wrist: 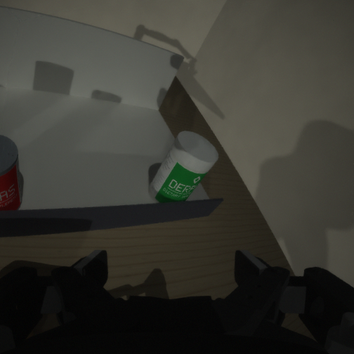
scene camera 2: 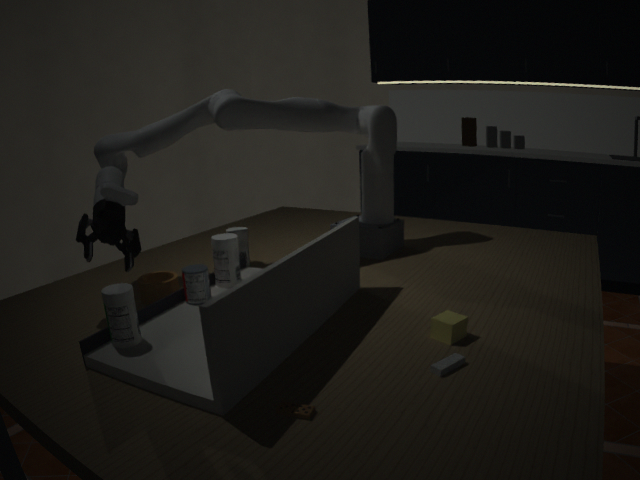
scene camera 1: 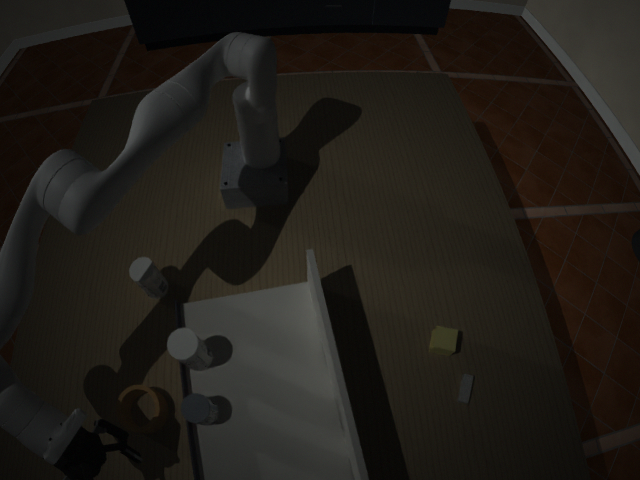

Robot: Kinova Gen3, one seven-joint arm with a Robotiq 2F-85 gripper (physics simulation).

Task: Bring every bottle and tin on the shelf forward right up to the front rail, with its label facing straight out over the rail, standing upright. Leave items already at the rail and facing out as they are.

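Frame: origin at the arm's base, x back, y right, z up, level; metres.
Where they show: gripper, fingertip midpoint: (scene camera 2: pixel 109 265); arm's base, link origin: (scene camera 2: pixel 377 221) (scene camera 1: pixel 261 155).
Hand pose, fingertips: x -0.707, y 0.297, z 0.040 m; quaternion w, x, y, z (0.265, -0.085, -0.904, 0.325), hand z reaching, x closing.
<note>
Things, the pixels of their centre, and the offset from my fingertips.
- shelf's dark front rail, body centre: (scene camera 1: pixel 192 430) (scene camera 2: pixel 177 304) dx +0.096, dy -0.092, dz -0.102 m
- white bottle with a green label, body centre: (scene camera 2: pixel 121 315) dx -0.091, dy -0.135, dz -0.049 m
- grey-topped red tin, body centre: (scene camera 1: pixel 200 409) (scene camera 2: pixel 196 284) dx +0.130, dy -0.123, dz -0.064 m
- orange round bowl, body centre: (scene camera 1: pixel 142 409) (scene camera 2: pixel 159 287) dx +0.142, dy +0.010, dz -0.095 m
- yellow block, body centre: (scene camera 2: pixel 449 327) (scene camera 1: pixel 443 340) dx +0.200, dy -0.623, dz -0.101 m
- pale bar, body centre: (scene camera 2: pixel 448 364) (scene camera 1: pixel 465 388) dx +0.090, dy -0.649, dz -0.114 m
My gripper (scene camera 1: pixel 135 450) (scene camera 2: pixel 108 262) (wrist: pixel 170 265) is open and empty, above the table in front of the shelf's dark front rail (scene camera 1: pixel 193 439) (scene camera 2: pixel 155 308) (wrist: pixel 125 217). A white bottle with a green label (scene camera 2: pixel 122 315) (wrist: pixel 186 167) stands upright near the shelf's end, close behind the rail. Its label shows on the rail side, with small print to its left; the rail hides its foot. A grey-topped red tin (scene camera 1: pixel 199 408) (scene camera 2: pixel 196 284) (wrist: pixel 7 172) stands upright near the rail, partly cut off in the wrist view. A white bottle (scene camera 1: pixel 189 348) (scene camera 2: pixel 225 259) stands upright by the rail; its front label is hidden.
Another white bottle (scene camera 1: pixel 148 277) (scene camera 2: pixel 241 248) stands on the table beyond the shelf's end. An orange round bowl (scene camera 1: pixel 163 408) (scene camera 2: pixel 149 292) sits before the rail. The shelf has a tall back panel (scene camera 2: pixel 289 297). Behind it lie a yellow block (scene camera 1: pixel 444 341) (scene camera 2: pixel 448 327) and a pale bar (scene camera 1: pixel 465 388) (scene camera 2: pixel 448 364).
</note>
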